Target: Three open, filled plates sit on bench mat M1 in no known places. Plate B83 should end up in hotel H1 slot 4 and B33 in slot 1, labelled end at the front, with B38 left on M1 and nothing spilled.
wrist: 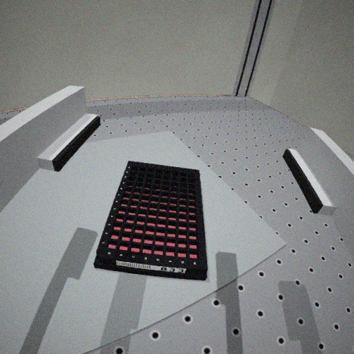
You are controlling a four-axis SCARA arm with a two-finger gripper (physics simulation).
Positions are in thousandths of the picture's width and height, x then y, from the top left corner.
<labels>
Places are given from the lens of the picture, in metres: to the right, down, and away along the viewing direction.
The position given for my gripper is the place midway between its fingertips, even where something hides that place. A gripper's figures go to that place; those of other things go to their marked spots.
my gripper (555, 340): 0.01, -0.03, 0.11
plate B33 (439, 640): -0.02, 0.04, 0.17
pale bench mat M1 (168, 609): -0.11, 0.04, 0.18
The marked spots on the pale bench mat M1 and the plate B33 are 0.09 m apart.
</labels>
